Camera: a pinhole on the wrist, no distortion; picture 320 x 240 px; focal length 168.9 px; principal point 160.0 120.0 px. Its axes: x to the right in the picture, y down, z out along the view. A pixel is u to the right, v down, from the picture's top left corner.
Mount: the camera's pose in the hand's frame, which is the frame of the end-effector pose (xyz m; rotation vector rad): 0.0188 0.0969 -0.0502 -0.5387 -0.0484 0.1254
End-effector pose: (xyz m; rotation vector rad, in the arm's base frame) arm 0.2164 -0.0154 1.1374 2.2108 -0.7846 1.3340
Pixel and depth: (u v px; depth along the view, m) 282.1 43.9 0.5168
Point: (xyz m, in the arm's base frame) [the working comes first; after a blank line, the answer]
In the camera's frame: 0.3736 -0.2329 0.5168

0.5502 -0.5853 1.2610
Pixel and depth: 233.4 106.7 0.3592
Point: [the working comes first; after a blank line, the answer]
In the camera's frame: 0.1561 -0.0283 0.3592

0.2655 -0.4276 1.1712
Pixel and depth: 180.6 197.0 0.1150
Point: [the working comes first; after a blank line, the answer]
In the camera's frame: 0.0140 0.0524 0.1150

0.1029 -0.1832 1.1597
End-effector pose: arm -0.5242 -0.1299 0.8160 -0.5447 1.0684 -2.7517
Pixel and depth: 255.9 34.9 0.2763
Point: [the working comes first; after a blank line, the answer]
In the camera's frame: 0.1569 -0.1392 0.2763

-0.5799 -0.4383 0.9466
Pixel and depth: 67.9 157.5 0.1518
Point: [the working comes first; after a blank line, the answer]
In the camera's frame: -0.0828 0.0337 0.1518

-0.4280 -0.2897 0.7064
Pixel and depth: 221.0 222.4 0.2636
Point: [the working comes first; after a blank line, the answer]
In the camera's frame: 0.0952 0.1598 0.2636

-0.5581 -0.4885 0.6459
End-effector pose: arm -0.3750 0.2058 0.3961 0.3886 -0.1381 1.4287
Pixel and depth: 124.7 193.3 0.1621
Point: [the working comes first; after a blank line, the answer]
In the camera's frame: -0.0339 0.0703 0.1621

-0.6029 0.1767 0.4752
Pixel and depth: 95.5 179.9 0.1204
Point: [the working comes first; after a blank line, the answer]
In the camera's frame: -0.0460 0.0427 0.1204

-0.5613 0.1745 0.4449
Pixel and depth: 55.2 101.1 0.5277
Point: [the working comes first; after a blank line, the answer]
In the camera's frame: -0.3274 -0.0590 0.5277

-0.6323 -0.2349 0.7328
